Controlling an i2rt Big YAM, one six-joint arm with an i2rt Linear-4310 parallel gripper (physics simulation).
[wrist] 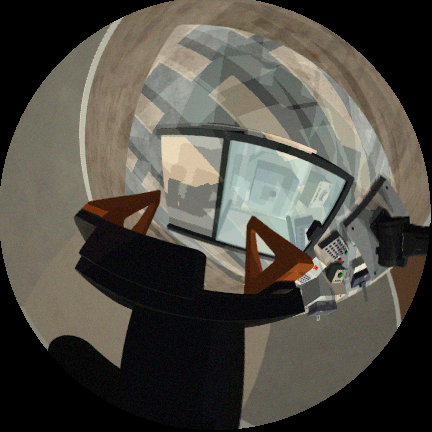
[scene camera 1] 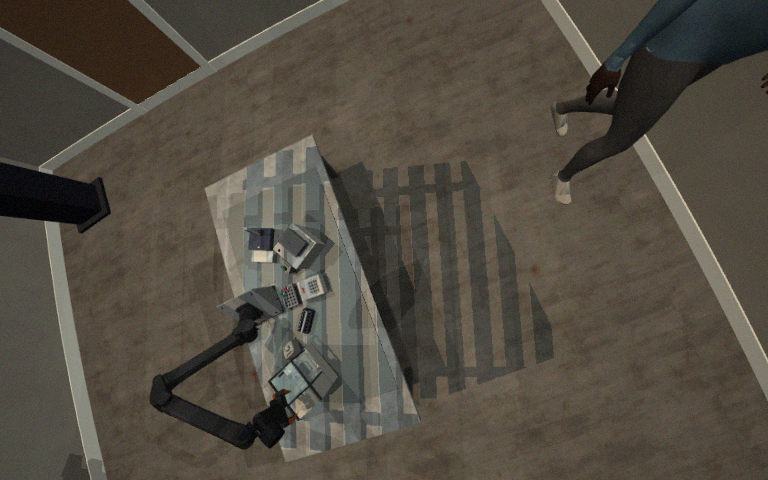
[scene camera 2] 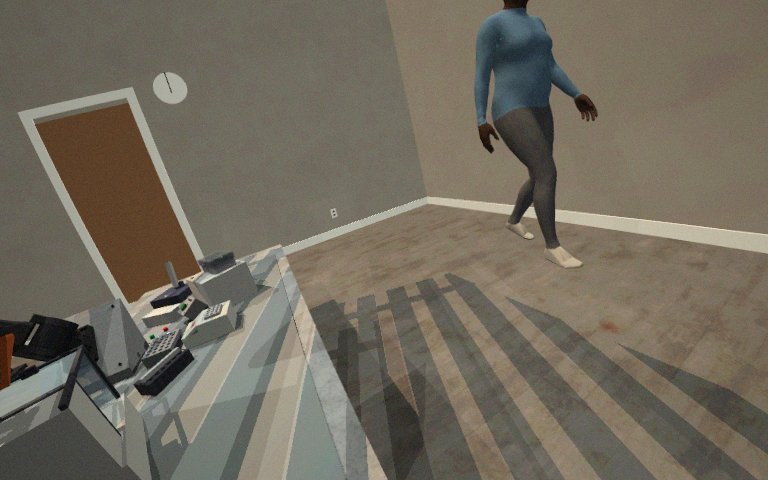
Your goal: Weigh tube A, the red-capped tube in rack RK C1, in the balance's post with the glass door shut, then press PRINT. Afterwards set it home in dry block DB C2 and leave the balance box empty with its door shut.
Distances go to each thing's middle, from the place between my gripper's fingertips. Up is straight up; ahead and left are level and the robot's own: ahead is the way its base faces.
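Relative to the balance with glass box (scene camera 2: 67, 412), my hand is 40 mm to the right of it and 130 mm above it.
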